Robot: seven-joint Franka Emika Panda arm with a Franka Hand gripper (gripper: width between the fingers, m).
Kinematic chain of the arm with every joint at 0, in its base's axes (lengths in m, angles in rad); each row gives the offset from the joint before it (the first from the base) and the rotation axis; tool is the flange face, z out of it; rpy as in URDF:
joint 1: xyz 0 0 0.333 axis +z
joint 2: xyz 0 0 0 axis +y
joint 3: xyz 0 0 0.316 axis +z
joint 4: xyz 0.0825 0 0 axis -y
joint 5: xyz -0.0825 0 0.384 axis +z
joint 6: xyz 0 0 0 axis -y
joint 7: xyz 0.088 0 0 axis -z
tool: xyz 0 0 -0.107 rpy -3.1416 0 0
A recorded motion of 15 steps. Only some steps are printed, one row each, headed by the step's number.
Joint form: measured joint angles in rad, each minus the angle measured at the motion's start. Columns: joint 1, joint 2, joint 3, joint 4, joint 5, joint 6, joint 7.
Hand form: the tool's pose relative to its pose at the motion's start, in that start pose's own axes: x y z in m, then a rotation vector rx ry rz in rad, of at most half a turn. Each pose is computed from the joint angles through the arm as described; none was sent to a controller.
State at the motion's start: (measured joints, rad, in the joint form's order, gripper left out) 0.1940 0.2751 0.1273 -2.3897 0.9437 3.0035 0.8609
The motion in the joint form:
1: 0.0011 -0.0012 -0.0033 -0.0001 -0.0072 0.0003 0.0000
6: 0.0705 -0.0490 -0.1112 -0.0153 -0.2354 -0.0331 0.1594
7: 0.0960 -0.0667 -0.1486 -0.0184 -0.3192 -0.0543 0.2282
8: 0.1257 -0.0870 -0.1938 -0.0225 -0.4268 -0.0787 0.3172
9: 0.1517 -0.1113 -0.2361 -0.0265 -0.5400 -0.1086 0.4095
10: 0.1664 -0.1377 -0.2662 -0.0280 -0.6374 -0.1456 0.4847
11: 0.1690 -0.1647 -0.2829 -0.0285 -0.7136 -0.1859 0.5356
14: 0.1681 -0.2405 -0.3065 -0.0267 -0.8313 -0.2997 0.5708
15: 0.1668 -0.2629 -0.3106 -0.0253 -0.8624 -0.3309 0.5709
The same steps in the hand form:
1: 0.0006 -0.0008 -0.0007 0.0012 0.0024 -0.0058
6: 0.0016 -0.0154 -0.0196 -0.0060 0.0449 -0.0550
7: -0.0001 -0.0198 -0.0261 -0.0149 0.0571 -0.0628
8: -0.0014 -0.0242 -0.0336 -0.0268 0.0774 -0.0698
9: -0.0030 -0.0281 -0.0424 -0.0404 0.1001 -0.0763
10: -0.0040 -0.0315 -0.0520 -0.0557 0.1197 -0.0827
11: -0.0041 -0.0340 -0.0617 -0.0722 0.1354 -0.0917
14: -0.0049 -0.0385 -0.0895 -0.1157 0.1572 -0.1412
15: -0.0054 -0.0399 -0.0981 -0.1260 0.1645 -0.1635

